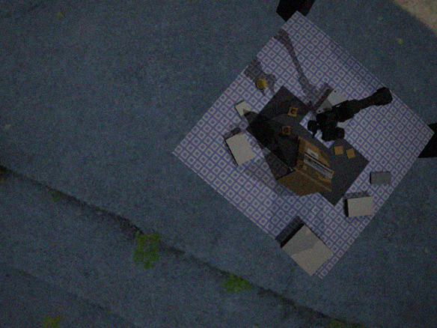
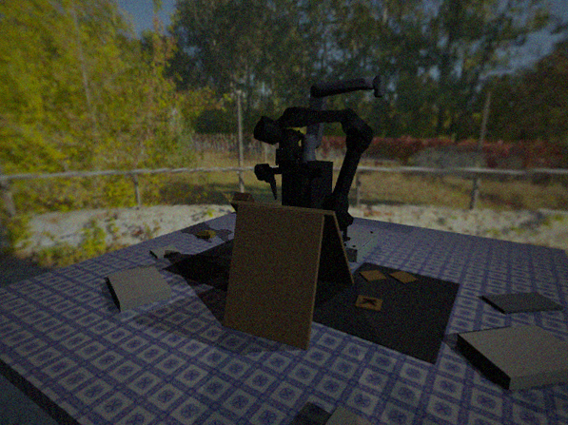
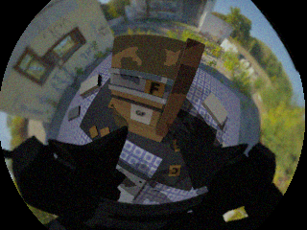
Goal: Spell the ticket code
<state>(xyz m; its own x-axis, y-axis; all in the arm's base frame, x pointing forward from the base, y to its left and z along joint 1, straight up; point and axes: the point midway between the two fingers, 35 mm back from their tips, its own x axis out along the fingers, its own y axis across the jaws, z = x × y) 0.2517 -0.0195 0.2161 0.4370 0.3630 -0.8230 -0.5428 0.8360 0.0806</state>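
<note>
Right now my gripper tip is 23 cm above the letter tile marked g, 14 cm to the left of it and 2 cm short of it. Also, from my gripper tip: brown letter board: 13 cm below, 11 cm to the left, 10 cm ahead; then letter tile marked f: 9 cm ahead, 6 cm to the left, 6 cm below; then dark mat: 23 cm below, 6 cm behind, 3 cm to the left.
</note>
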